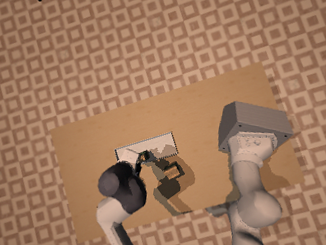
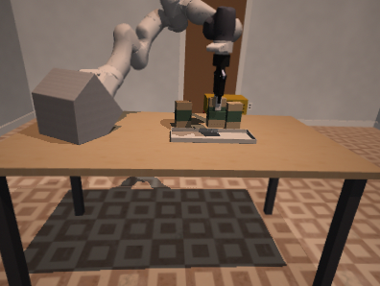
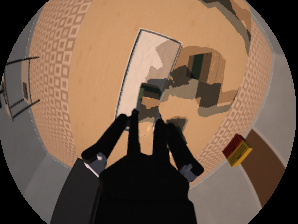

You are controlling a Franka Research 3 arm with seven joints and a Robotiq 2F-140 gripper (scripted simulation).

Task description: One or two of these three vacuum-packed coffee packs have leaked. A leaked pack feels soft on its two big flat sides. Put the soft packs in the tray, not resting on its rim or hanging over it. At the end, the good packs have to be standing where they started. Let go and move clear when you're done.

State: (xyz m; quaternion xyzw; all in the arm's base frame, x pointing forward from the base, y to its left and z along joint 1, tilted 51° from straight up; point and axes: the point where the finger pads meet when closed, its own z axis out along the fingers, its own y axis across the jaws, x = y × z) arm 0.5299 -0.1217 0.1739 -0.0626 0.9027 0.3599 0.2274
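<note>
Now: hand 160 mm above the white tray, 20 mm to the left of it and 10 mm past it.
</note>
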